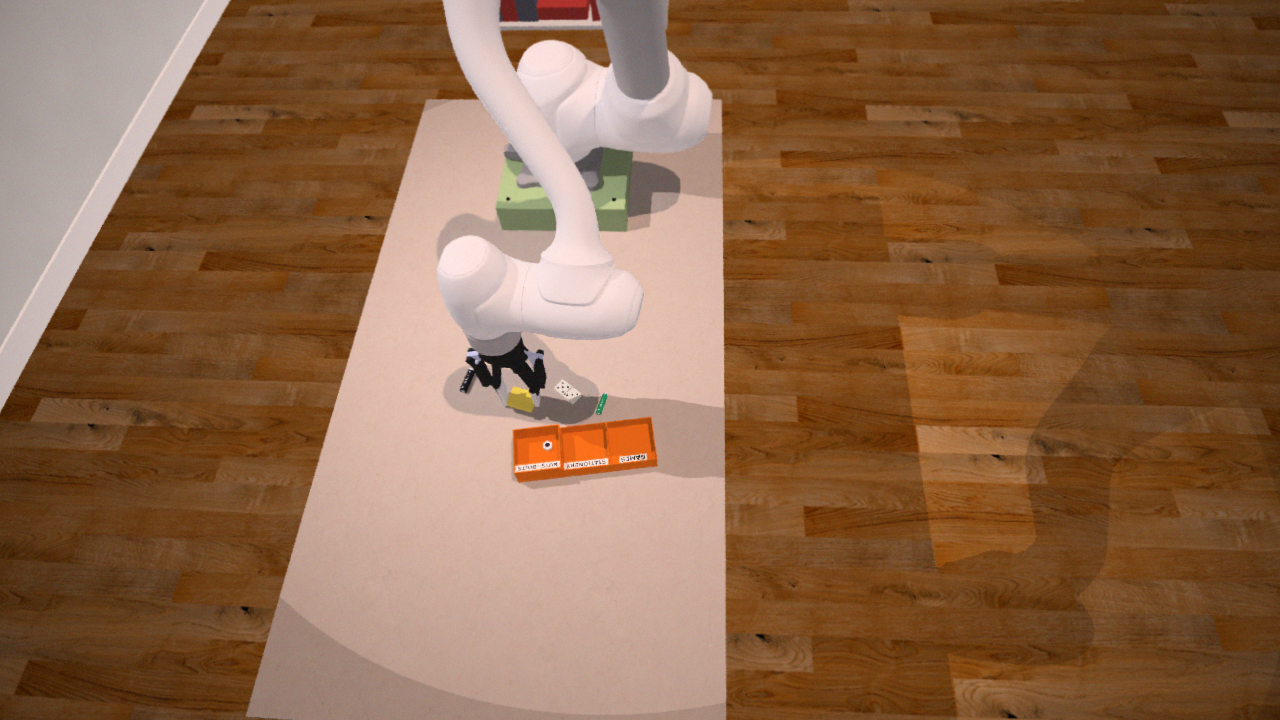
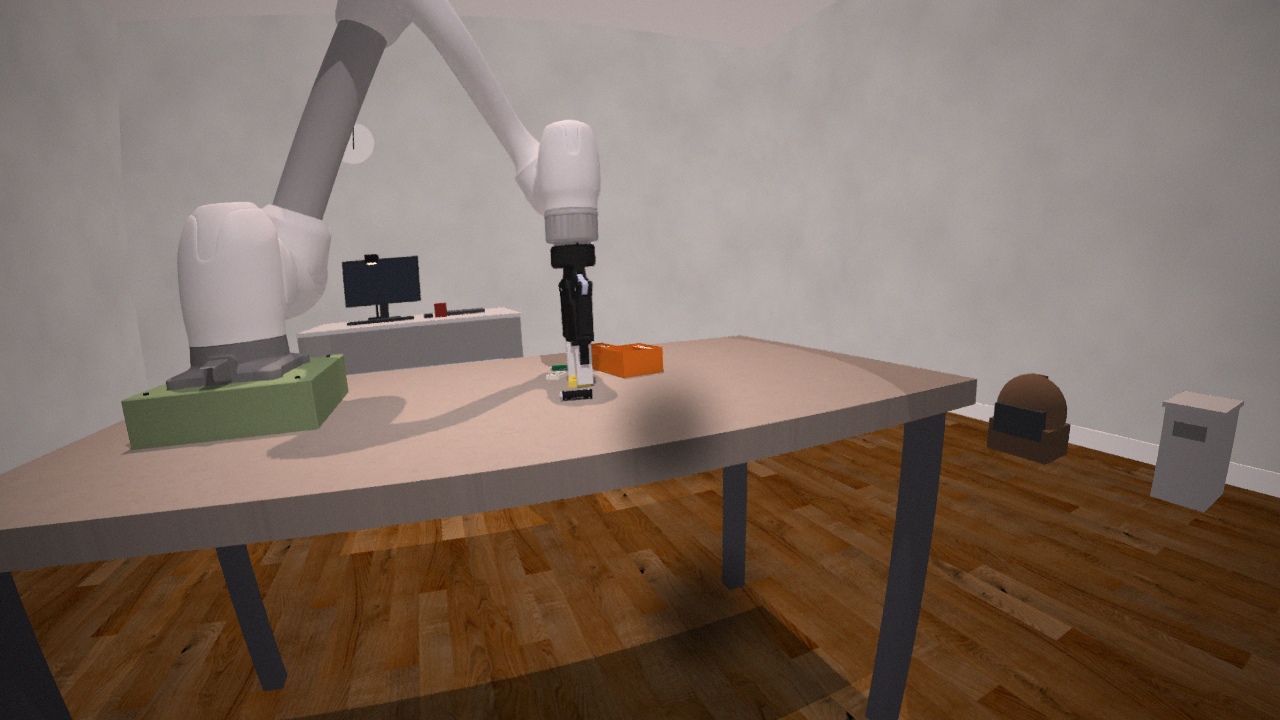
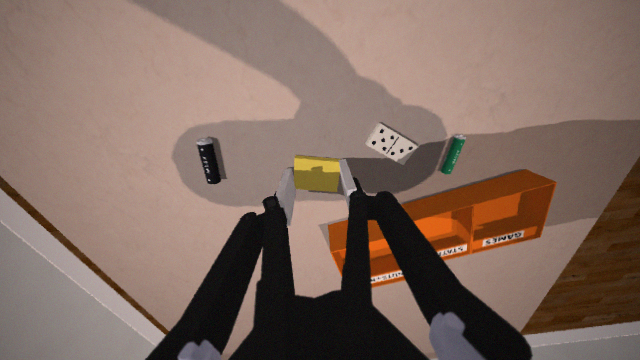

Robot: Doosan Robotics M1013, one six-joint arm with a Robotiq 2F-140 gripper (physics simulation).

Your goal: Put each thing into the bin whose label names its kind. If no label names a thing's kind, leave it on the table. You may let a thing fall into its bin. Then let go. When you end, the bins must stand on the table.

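Frame: origin at the arm's base, x left, y ahead, z down, level; centimetres.
Where they show: gripper, between the fingertips: [image 1: 522, 399] [image 2: 580, 380] [image 3: 316, 174]; arm's base, origin of its link: [image 2: 244, 374].
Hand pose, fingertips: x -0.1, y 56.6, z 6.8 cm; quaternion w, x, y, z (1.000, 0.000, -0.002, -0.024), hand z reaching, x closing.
Things, the pixels of their top centre, and the offset from my fingertips. "pt": a spot on its surface instead. Level surfaces: height alone.
- yellow block, centre of its top: [image 3: 316, 176] [image 2: 579, 377] [image 1: 521, 398] dx +0.0, dy -0.1, dz -0.5 cm
- domino, centre of its top: [image 3: 392, 145] [image 2: 557, 373] [image 1: 567, 390] dx +8.4, dy -2.5, dz -0.2 cm
- green battery, centre of its top: [image 3: 456, 156] [image 1: 601, 402] dx +15.4, dy -0.5, dz -0.6 cm
- black battery, centre of its top: [image 3: 205, 163] [image 2: 575, 390] [image 1: 466, 378] dx -11.4, dy -3.2, dz -1.0 cm
- orange three-part bin row, a spot on its surface: [image 3: 465, 195] pt dx +17.2, dy +4.5, dz -1.0 cm
- table, height of its surface: dz +0.5 cm
My gripper [image 1: 520, 402] [image 2: 580, 377] [image 3: 316, 174] is shut on a yellow block [image 1: 520, 399] [image 3: 317, 173], with a finger on each side, low at the table top. A domino [image 1: 567, 390] [image 3: 391, 142], a green battery [image 1: 601, 403] [image 3: 453, 155] and a black battery [image 1: 467, 381] [image 2: 576, 394] [image 3: 208, 161] lie on the table. The orange three-part bin row [image 1: 540, 477] [image 2: 635, 362] [image 3: 465, 195] stands on the table, labelled nuts and bolts, STATIONERY and GAMES. A small round white piece with a dark centre [image 1: 543, 445] lies in the nuts and bolts bin.
The arm's green base block [image 1: 563, 216] [image 2: 223, 413] stands on the table [image 1: 501, 608] [image 2: 769, 394]. The domino and green battery lie on the GAMES side of the gripper, the black battery on the other side. The bin row is close to the fingers.
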